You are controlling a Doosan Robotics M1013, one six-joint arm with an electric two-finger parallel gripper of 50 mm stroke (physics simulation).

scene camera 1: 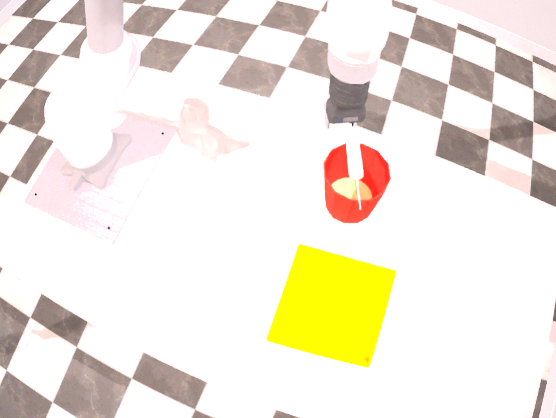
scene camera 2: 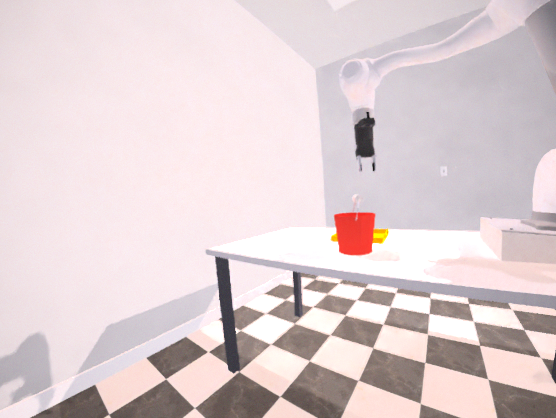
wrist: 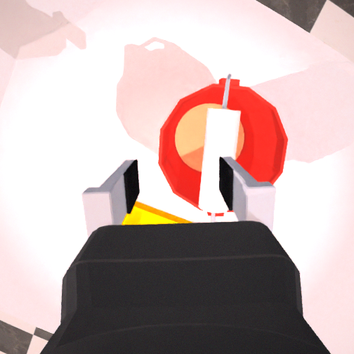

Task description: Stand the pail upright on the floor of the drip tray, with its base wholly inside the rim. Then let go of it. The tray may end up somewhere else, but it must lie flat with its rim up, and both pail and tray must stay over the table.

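Frame: origin at the arm's base, x ahead, y left, z up, level; metres.
Seen in the pictures: gripper, fingertip midpoint: (scene camera 1: 339, 124) (scene camera 2: 367, 171); arm's base at its link origin: (scene camera 1: 95, 156).
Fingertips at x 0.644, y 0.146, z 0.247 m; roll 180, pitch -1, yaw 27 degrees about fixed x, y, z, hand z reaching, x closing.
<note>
Offsets run from my fingertips to a thing's top centre. Level surfaces: height alone.
The red pail @[0.061 m ahead, 0.013 m left, 0.095 m down] (scene camera 1: 345, 211) (scene camera 2: 355, 235) (wrist: 268, 145) stands upright on the white table, outside the tray. Its wire handle is raised, with a white grip @[0.045 m ahead, 0.007 m left, 0.095 m down] (scene camera 1: 354, 162) (scene camera 2: 356, 198) (wrist: 219, 155) above the mouth. The yellow drip tray @[0.115 m ahead, 0.283 m right, 0.307 m down] (scene camera 1: 332, 305) (scene camera 2: 382, 236) (wrist: 145, 215) lies flat on the table, a short way from the pail; strong light hides its rim detail in scene camera 1. My gripper (scene camera 1: 341, 127) (scene camera 2: 367, 167) (wrist: 178, 174) is open and empty, pointing down, well above the handle grip. In the wrist view the right finger overlaps the grip.
The white table @[0.333 m down] (scene camera 1: 200, 280) (scene camera 2: 280, 247) carries the pail and the tray. The robot's base stands on a pale block (scene camera 1: 135, 195) (scene camera 2: 527, 247) at the left in scene camera 1. Shadows of the arm fall on the table near the pail. Beyond the table edges is checkered floor.
</note>
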